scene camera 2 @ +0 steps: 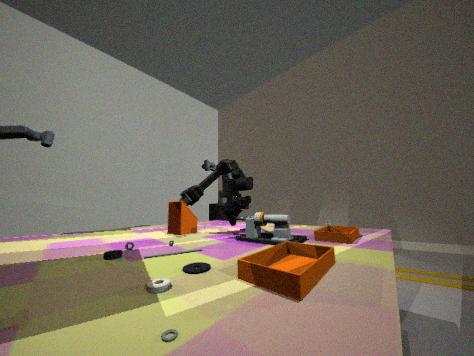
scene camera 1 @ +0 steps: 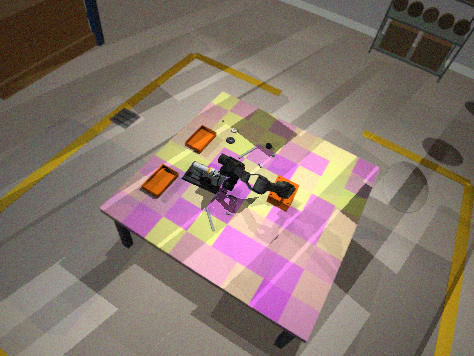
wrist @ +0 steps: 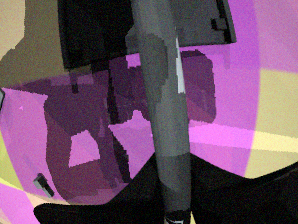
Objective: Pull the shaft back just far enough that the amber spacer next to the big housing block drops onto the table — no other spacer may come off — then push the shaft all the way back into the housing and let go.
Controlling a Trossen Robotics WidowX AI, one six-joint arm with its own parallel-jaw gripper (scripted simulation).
Observation:
The pictures show: the gripper and a grey housing block.

